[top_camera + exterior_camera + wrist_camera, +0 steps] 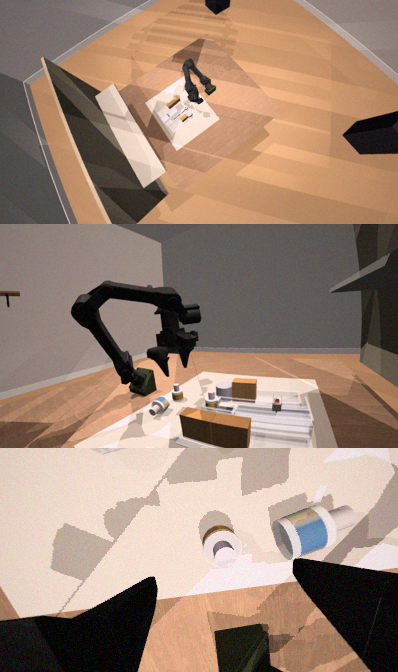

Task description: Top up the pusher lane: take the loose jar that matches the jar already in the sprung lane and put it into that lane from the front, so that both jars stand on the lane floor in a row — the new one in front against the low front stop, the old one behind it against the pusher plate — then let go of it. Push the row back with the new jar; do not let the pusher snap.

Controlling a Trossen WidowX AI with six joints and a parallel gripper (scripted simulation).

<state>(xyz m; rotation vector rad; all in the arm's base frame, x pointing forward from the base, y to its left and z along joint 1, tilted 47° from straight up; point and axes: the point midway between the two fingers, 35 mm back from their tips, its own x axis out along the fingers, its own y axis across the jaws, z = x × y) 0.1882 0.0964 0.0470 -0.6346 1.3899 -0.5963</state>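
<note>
My gripper tip is now 140 mm short of the grey cylinder, 80 mm above it and 70 mm to the right of it. Round my gripper tip: clear sprung lane 290 mm ahead, 90 mm below, 20 mm to the right.
</note>
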